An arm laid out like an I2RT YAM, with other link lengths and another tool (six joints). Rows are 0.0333 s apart.
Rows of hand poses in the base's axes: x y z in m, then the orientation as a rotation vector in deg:
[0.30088, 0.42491, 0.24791, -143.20, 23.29, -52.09]
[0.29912, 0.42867, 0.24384, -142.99, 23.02, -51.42]
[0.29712, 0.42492, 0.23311, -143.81, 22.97, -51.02]
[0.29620, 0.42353, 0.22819, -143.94, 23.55, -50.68]
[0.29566, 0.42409, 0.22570, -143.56, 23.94, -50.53]
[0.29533, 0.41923, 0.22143, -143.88, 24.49, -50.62]
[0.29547, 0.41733, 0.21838, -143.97, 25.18, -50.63]
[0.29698, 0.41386, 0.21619, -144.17, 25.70, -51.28]
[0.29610, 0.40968, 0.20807, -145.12, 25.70, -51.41]
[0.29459, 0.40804, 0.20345, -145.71, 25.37, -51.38]
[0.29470, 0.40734, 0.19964, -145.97, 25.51, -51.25]
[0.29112, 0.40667, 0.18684, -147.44, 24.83, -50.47]
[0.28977, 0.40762, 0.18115, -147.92, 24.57, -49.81]
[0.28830, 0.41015, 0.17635, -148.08, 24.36, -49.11]
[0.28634, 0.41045, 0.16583, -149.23, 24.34, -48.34]
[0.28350, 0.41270, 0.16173, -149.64, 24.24, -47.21]
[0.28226, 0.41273, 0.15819, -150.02, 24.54, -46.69]
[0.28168, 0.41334, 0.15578, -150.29, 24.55, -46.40]
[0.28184, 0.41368, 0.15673, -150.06, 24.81, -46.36]
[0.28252, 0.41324, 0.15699, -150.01, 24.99, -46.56]
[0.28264, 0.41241, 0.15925, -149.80, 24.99, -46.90]
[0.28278, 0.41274, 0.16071, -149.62, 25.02, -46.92]
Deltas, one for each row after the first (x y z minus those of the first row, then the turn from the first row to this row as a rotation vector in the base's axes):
[-0.00176, 0.00376, -0.00407, 0.40, 0.29, 0.39]
[-0.00376, 0.00001, -0.01480, -0.19, 0.82, 0.40]
[-0.00468, -0.00138, -0.01972, -0.11, 1.18, 0.06]
[-0.00522, -0.00082, -0.02221, 0.33, 1.20, -0.11]
[-0.00555, -0.00568, -0.02648, 0.08, 1.36, -0.57]
[-0.00541, -0.00758, -0.02953, 0.07, 1.51, -1.07]
[-0.00390, -0.01105, -0.03172, -0.29, 1.28, -1.63]
[-0.00478, -0.01523, -0.03984, -1.18, 1.53, -1.80]
[-0.00629, -0.01687, -0.04446, -1.73, 1.69, -1.66]
[-0.00618, -0.01757, -0.04827, -1.90, 1.89, -1.76]
[-0.00976, -0.01824, -0.06107, -3.00, 2.75, -1.33]
[-0.01111, -0.01729, -0.06676, -3.22, 3.27, -1.06]
[-0.01258, -0.01476, -0.07156, -3.14, 3.71, -0.77]
[-0.01454, -0.01446, -0.08208, -3.91, 4.57, -0.75]
[-0.01738, -0.01221, -0.08618, -3.90, 5.38, -0.48]
[-0.01862, -0.01218, -0.08972, -4.04, 5.88, -0.62]
[-0.01920, -0.01157, -0.09213, -4.18, 6.15, -0.60]
[-0.01904, -0.01123, -0.09118, -3.93, 6.14, -0.73]
[-0.01836, -0.01167, -0.09092, -3.93, 6.03, -0.90]
[-0.01824, -0.01250, -0.08866, -3.86, 5.75, -0.94]
[-0.01810, -0.01217, -0.08720, -3.70, 5.69, -0.94]

